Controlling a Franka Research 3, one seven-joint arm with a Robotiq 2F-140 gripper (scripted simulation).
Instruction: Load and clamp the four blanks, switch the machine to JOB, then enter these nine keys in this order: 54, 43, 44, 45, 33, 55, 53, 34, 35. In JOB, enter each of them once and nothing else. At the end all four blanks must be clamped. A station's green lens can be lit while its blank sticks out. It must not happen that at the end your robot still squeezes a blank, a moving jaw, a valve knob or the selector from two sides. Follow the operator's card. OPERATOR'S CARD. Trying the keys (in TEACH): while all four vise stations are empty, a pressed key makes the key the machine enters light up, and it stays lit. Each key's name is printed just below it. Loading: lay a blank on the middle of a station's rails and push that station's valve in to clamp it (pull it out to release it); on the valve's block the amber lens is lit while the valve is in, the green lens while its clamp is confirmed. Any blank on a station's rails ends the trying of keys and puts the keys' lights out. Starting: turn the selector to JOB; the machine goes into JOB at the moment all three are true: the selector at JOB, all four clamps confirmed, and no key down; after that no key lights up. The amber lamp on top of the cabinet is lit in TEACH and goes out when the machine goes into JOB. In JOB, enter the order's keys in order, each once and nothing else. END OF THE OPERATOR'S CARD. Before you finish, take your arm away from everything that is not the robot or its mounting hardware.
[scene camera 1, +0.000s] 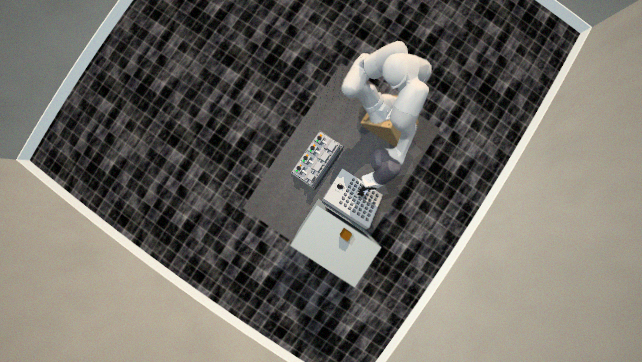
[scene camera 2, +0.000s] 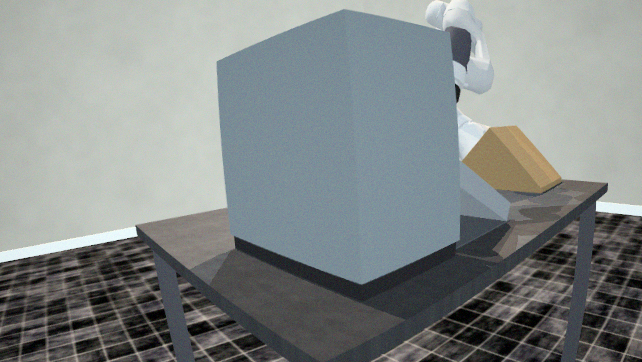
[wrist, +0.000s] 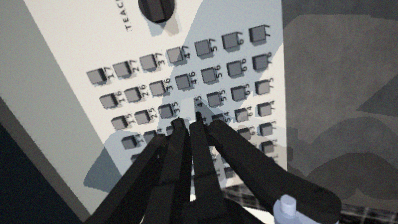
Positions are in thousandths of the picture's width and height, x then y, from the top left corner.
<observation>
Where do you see my gripper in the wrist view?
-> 479, 480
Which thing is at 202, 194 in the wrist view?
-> A key panel.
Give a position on a grey cabinet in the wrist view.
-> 152, 725
</observation>
